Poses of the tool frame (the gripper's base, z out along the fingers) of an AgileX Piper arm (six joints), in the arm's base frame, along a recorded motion.
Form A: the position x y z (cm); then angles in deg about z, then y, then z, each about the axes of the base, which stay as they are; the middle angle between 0 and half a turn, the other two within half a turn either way.
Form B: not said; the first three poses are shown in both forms.
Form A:
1: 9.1 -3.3 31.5 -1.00 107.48 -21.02
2: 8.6 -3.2 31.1 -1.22 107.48 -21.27
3: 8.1 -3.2 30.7 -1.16 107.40 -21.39
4: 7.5 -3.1 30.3 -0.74 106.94 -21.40
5: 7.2 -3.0 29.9 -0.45 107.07 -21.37
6: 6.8 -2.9 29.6 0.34 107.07 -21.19
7: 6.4 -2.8 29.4 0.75 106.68 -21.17
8: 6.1 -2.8 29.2 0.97 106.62 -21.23
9: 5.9 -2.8 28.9 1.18 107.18 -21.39
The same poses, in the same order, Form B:
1: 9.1 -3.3 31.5 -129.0 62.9 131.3
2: 8.6 -3.2 31.1 -128.9 62.7 131.0
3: 8.1 -3.2 30.7 -128.5 62.7 130.7
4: 7.5 -3.1 30.3 -127.4 63.0 129.9
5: 7.2 -3.0 29.9 -127.3 62.9 130.1
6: 6.8 -2.9 29.6 -126.8 63.0 130.3
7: 6.4 -2.8 29.4 -125.8 63.3 129.7
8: 6.1 -2.8 29.2 -125.4 63.3 129.5
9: 5.9 -2.8 28.9 -125.8 62.8 130.3
